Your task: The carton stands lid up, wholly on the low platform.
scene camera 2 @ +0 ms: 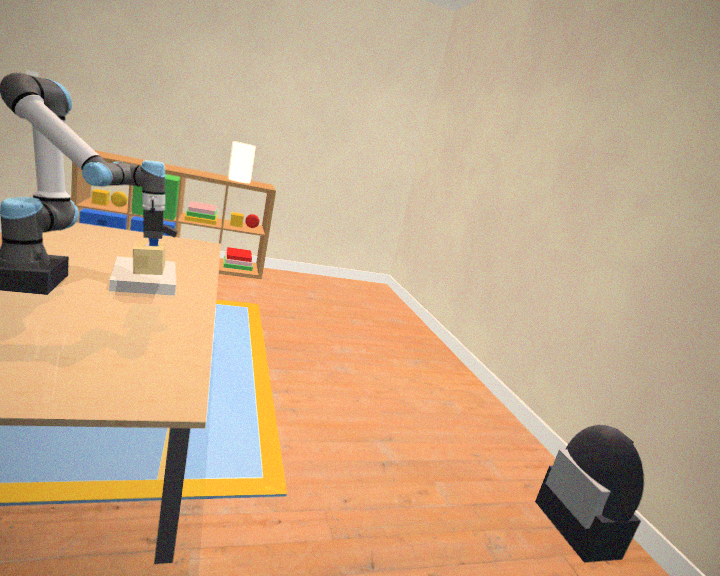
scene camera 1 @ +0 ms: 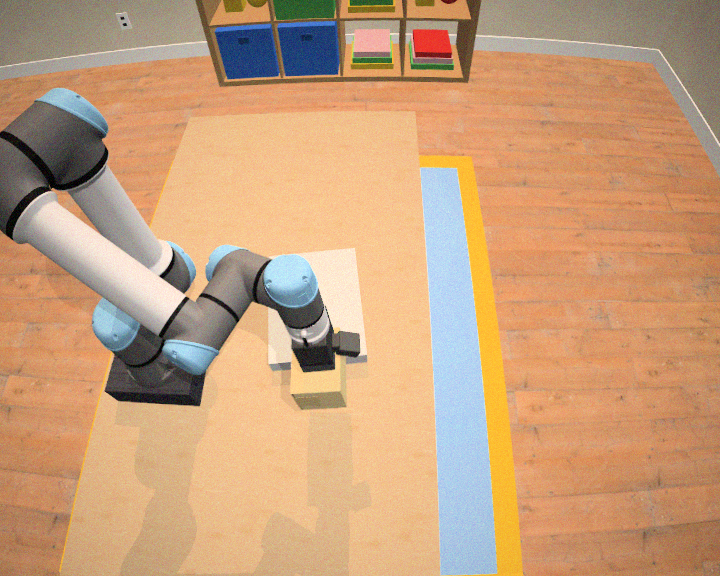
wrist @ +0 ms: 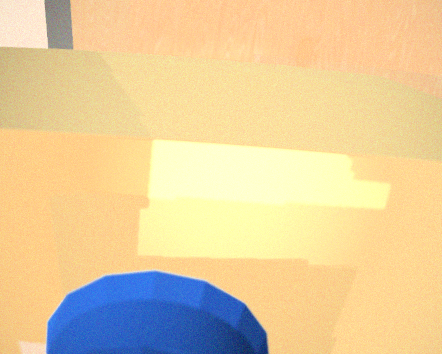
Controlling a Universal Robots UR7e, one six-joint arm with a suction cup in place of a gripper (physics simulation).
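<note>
The carton is a small tan box, lid up, hanging from my suction cup at the near edge of the low white platform. In the wrist view its lid fills most of the picture, with a pale tape strip across it. My gripper is a blue suction cup pressed on the lid and holding the carton. I cannot tell whether the carton's base touches the platform or the table.
The platform lies on a wooden table, and the arm's base stands to its left. A blue and yellow mat lies on the floor to the right. A shelf unit stands at the back.
</note>
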